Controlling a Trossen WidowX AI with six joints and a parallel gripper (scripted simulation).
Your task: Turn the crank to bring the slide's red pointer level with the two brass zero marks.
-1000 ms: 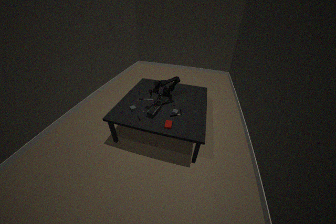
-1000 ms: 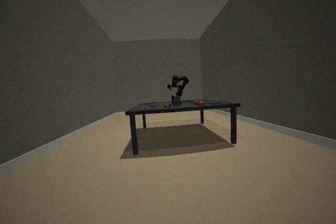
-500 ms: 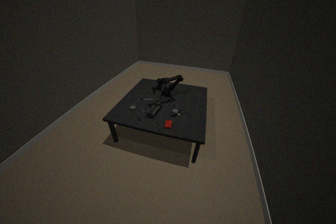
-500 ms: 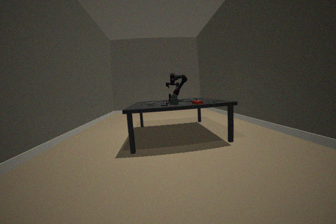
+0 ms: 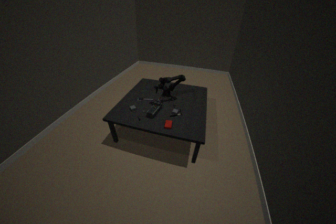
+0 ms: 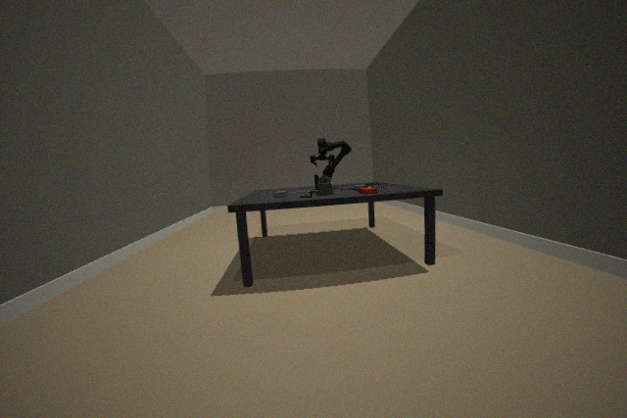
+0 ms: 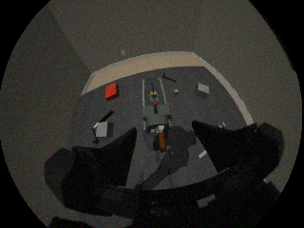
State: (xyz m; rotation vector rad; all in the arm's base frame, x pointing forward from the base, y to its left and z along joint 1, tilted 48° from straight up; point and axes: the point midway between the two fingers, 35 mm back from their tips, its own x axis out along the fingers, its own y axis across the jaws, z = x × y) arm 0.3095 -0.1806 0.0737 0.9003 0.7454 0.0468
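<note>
Now: the crank handle 80 mm below my gripper tip, 20 mm behind it and 10 mm to the left of it. Also, from my gripper tip: red pointer (120 mm ahead, 110 mm below, 20 mm to the right).
</note>
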